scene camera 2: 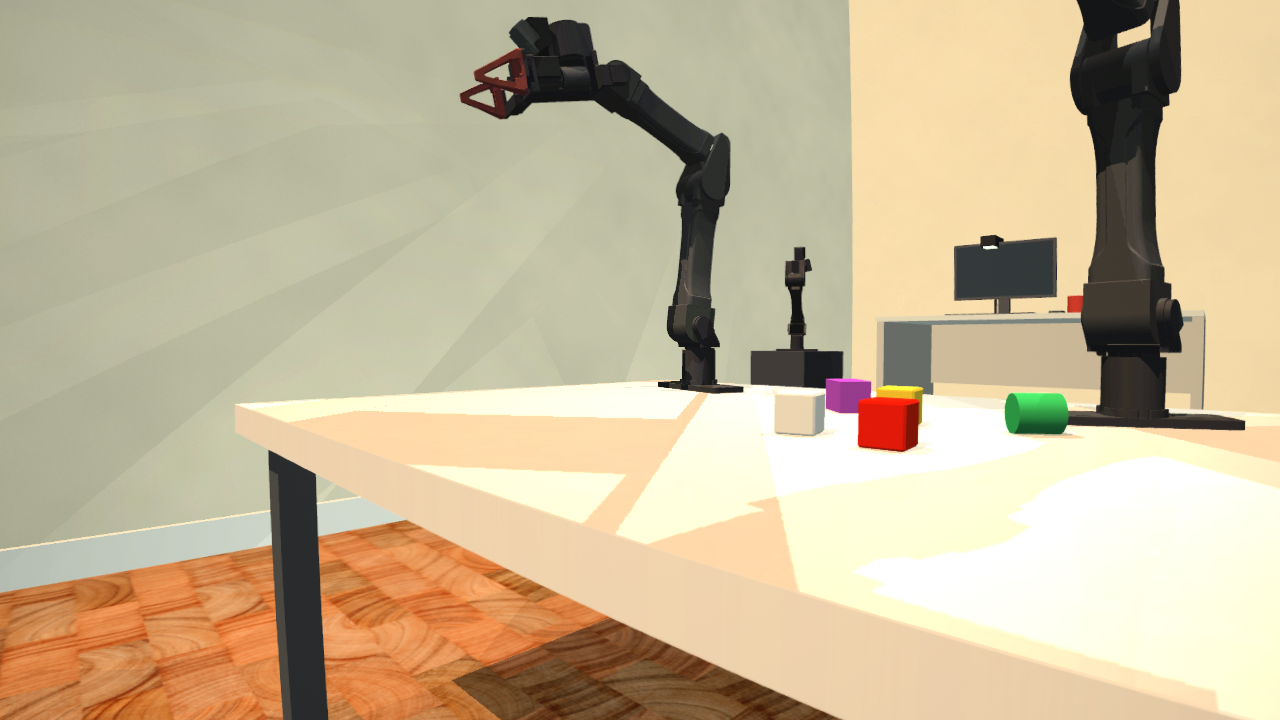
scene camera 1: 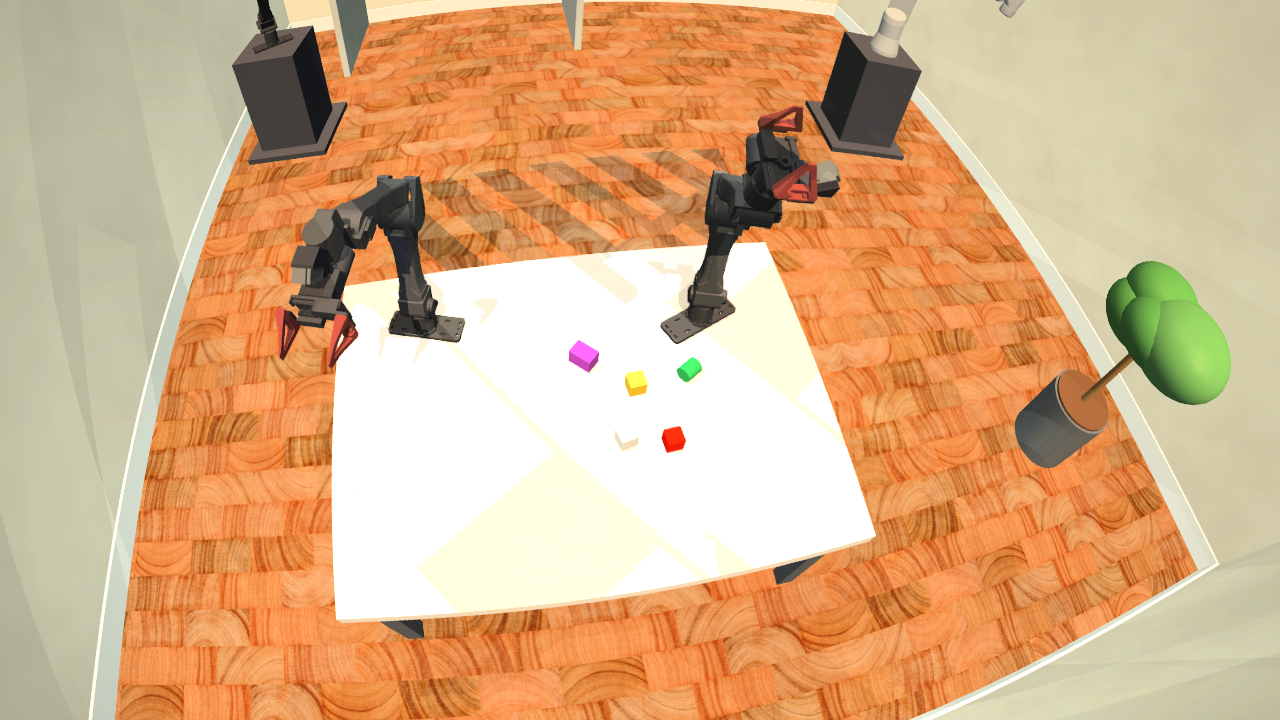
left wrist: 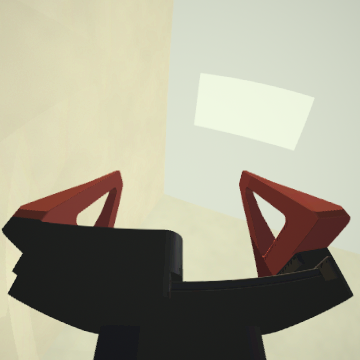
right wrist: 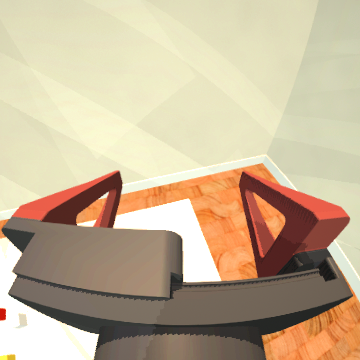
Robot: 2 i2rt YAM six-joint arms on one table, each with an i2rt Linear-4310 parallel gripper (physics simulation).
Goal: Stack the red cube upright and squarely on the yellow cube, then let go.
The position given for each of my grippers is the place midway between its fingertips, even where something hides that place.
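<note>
On the table rest a green block (scene camera 2: 1025, 413), a magenta cube (scene camera 2: 842, 395), a red cube (scene camera 2: 892, 424) and a white cube (scene camera 2: 796, 412). The red cube is out of frame in the left wrist view; the white cube is out of frame in the left wrist view as well. My right gripper (scene camera 2: 467, 87), visible too as the right gripper (scene camera 1: 304, 362) and the right gripper (right wrist: 180, 177), is open and holds nothing. My left gripper (scene camera 1: 805, 134), visible too as the left gripper (left wrist: 180, 176), is open and empty, holding nothing.
</note>
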